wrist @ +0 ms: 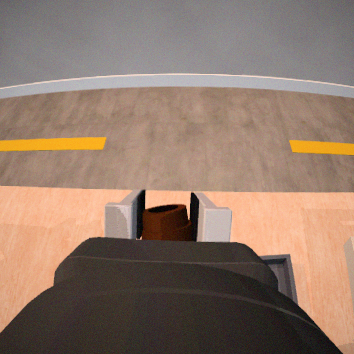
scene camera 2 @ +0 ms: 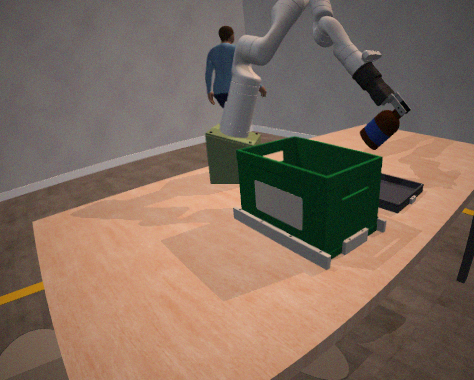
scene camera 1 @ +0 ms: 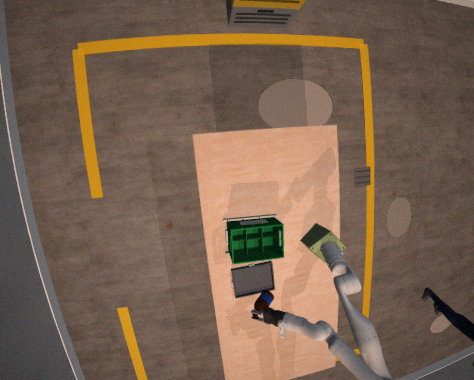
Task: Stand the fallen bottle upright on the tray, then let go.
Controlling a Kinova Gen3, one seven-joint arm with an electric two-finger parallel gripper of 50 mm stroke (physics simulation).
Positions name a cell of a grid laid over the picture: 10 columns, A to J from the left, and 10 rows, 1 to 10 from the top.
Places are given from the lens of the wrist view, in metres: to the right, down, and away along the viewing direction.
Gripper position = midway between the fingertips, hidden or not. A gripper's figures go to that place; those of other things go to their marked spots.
gripper (wrist: E6): -0.01, 0.02, 0.18
brown bottle (wrist: E7): -0.01, 0.02, 0.15
